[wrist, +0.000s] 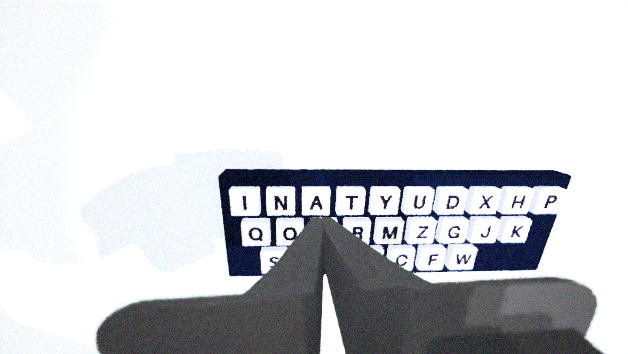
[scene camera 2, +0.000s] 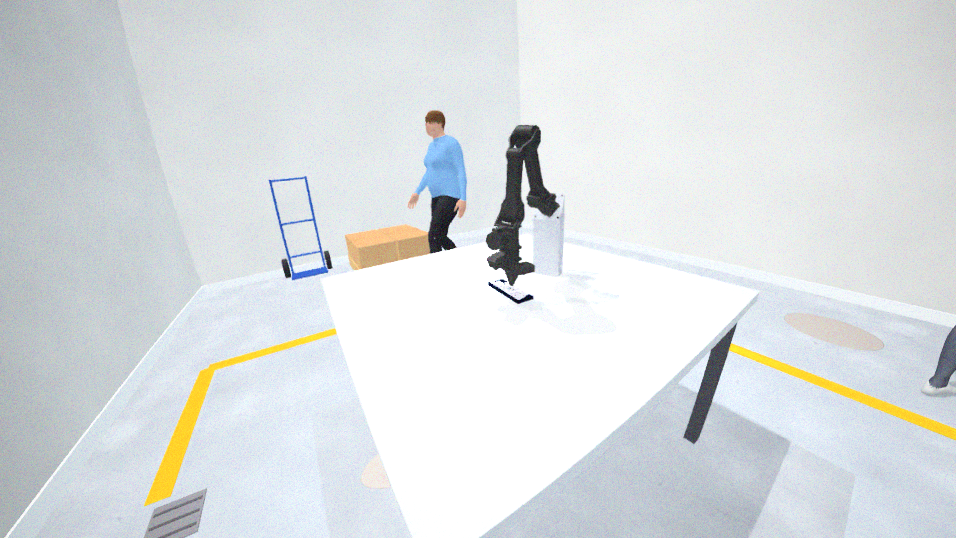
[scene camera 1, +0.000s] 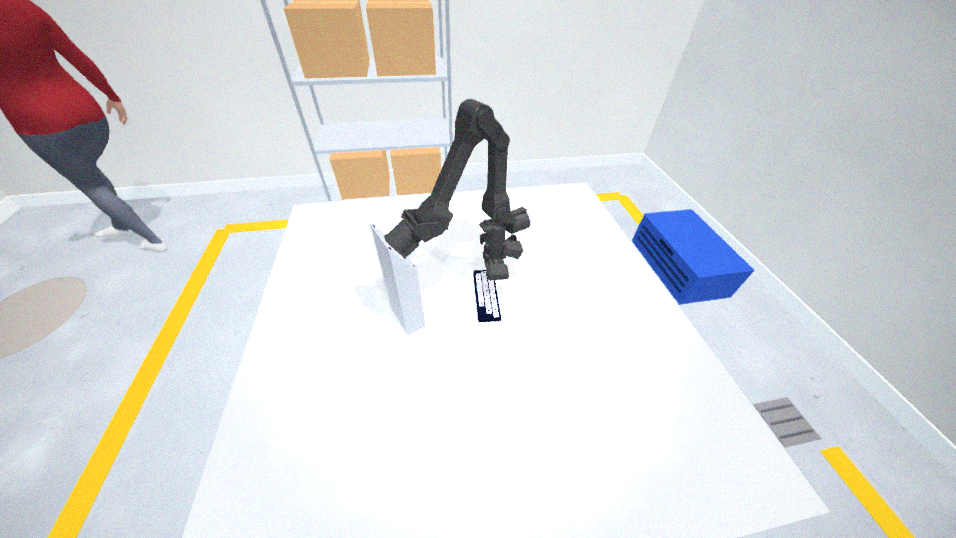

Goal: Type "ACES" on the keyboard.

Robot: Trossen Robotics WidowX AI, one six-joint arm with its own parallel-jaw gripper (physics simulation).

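Places are measured from the arm's base along level axes (x ahead, y left, z up), in centimetres.
Pixels of known places: gripper, fingertip midpoint: (wrist: 320,226) (scene camera 2: 511,285); arm's base at its link origin: (scene camera 2: 549,207) (scene camera 1: 394,246).
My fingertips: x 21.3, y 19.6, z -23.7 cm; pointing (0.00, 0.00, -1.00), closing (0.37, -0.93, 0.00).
Note:
Ahead of a thing's pixels: the offset from my fingertips to its top centre. Level surfaces: height alone.
The dark blue keyboard @[dz -3.0, dx -0.4, dy -5.4 cm] (scene camera 1: 480,314) (scene camera 2: 520,297) (wrist: 505,260) with white letter keys lies flat on the table. My gripper (scene camera 1: 496,273) (scene camera 2: 512,282) (wrist: 320,226) is shut and empty, pointing down over the keyboard. In the wrist view its tips show at the lower edge of the A key @[dz -3.0, dx -0.2, dy +0.0 cm] (wrist: 316,201), over the middle row, where they cover most of the B key. The C key @[dz -3.0, dx -2.2, dy -6.5 cm] (wrist: 401,260) and the S key @[dz -3.0, dx -4.7, dy +1.0 cm] (wrist: 271,261) are partly hidden by the fingers, and the E key is almost fully hidden. I cannot tell whether the tips touch a key.
A white upright panel (scene camera 1: 401,287) (scene camera 2: 548,247) stands by the arm's base on the white table @[dz -4.6 cm] (scene camera 1: 467,428) (scene camera 2: 508,388). Off the table are a blue crate (scene camera 1: 695,247), a shelf rack (scene camera 1: 381,80) with cardboard boxes, a hand truck (scene camera 2: 297,222), and people in red (scene camera 1: 53,86) and blue (scene camera 2: 444,167).

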